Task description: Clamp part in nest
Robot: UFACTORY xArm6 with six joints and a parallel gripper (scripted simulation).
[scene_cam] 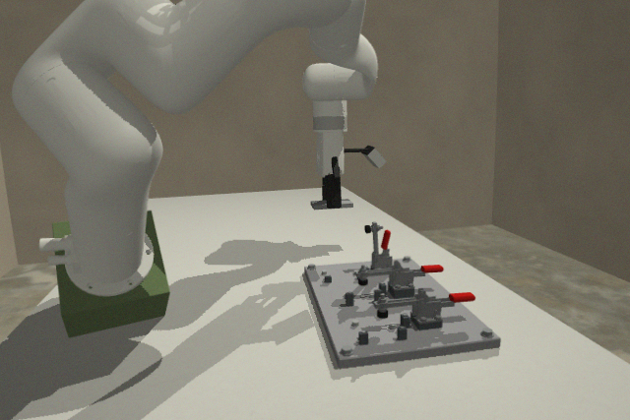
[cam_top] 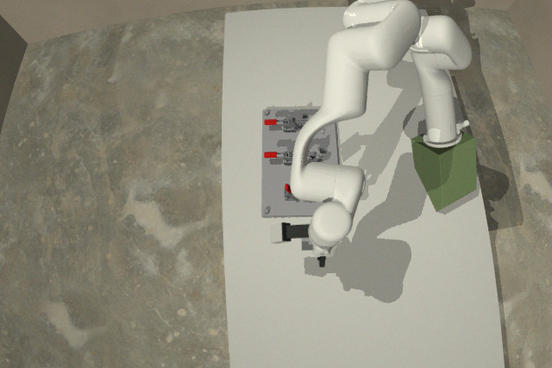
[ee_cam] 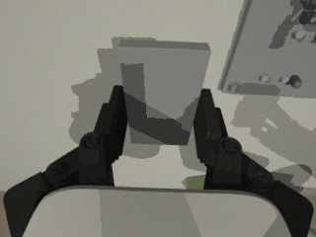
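Right now the fixture plate is 27 cm to the right of my hand, 13 cm below it and 4 cm behind it. From my hand the other things lie so: flat grey block: 2 cm below.
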